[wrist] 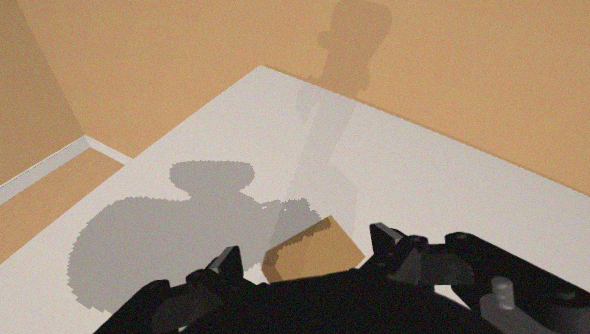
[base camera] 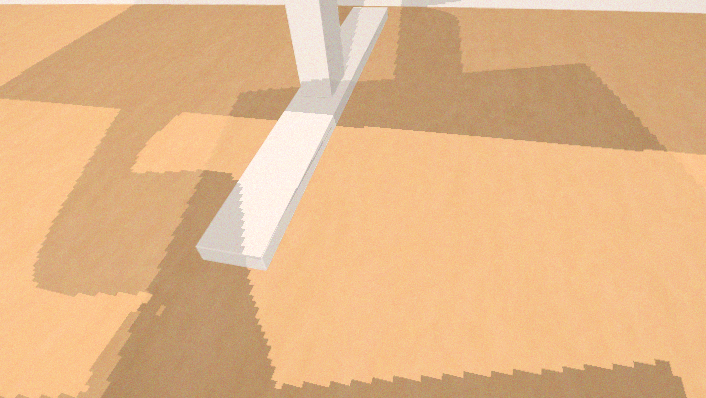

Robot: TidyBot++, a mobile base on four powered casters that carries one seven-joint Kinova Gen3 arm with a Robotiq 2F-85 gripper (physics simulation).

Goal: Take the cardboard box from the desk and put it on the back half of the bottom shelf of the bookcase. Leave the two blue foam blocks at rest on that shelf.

Labels:
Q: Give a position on a white desk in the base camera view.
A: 247, 230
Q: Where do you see a white desk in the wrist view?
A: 272, 155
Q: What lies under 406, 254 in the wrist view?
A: My gripper.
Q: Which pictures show the cardboard box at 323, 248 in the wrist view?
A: The wrist view only.

